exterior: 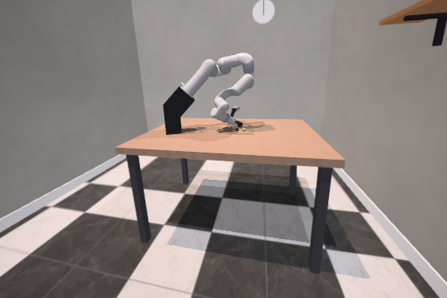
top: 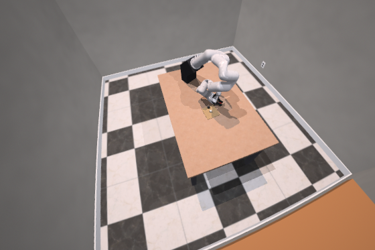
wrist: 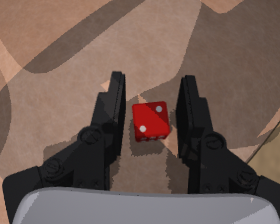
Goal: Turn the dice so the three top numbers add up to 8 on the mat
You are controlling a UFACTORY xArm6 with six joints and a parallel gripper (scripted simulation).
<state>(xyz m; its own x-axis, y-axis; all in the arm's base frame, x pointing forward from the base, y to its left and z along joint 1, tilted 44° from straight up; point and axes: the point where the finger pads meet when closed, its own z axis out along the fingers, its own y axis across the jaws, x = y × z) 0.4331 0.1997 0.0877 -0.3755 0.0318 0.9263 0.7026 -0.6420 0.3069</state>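
Right now the red die is 1 cm below my hand. Round my hand: white die 8 cm ahead, 11 cm to the right, 1 cm below; then tan mat 8 cm ahead, 11 cm to the right, 2 cm below.
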